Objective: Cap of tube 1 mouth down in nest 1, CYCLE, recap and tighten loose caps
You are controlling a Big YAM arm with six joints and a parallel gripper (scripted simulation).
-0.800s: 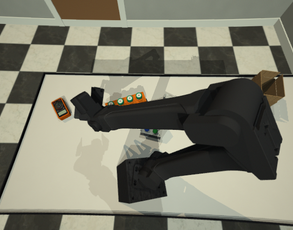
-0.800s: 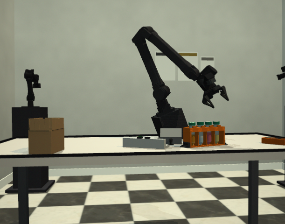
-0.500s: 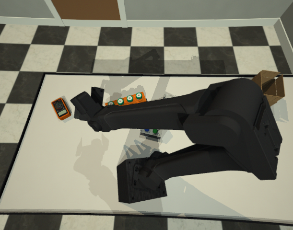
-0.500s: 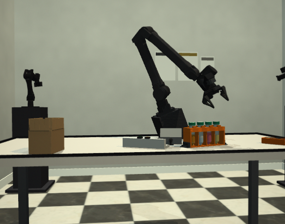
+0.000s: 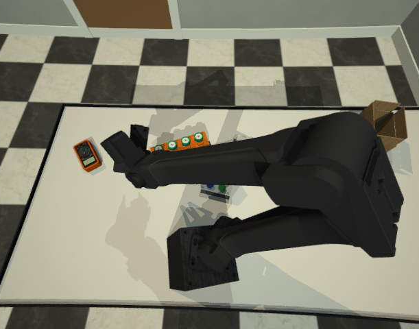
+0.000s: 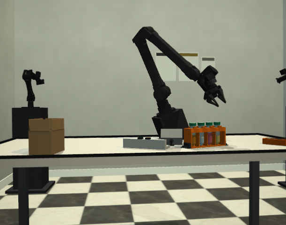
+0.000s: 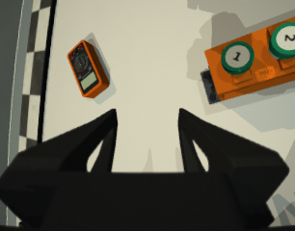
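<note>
The cap is 100 mm below my hand, 80 mm ahead of it and 50 mm to the right of it. Round my hand: key housing 270 mm to the right, 170 mm below, 10 mm behind; then green key 290 mm to the right, 150 mm below, 40 mm behind; then blue key 250 mm to the right, 150 mm below, 30 mm behind.
</note>
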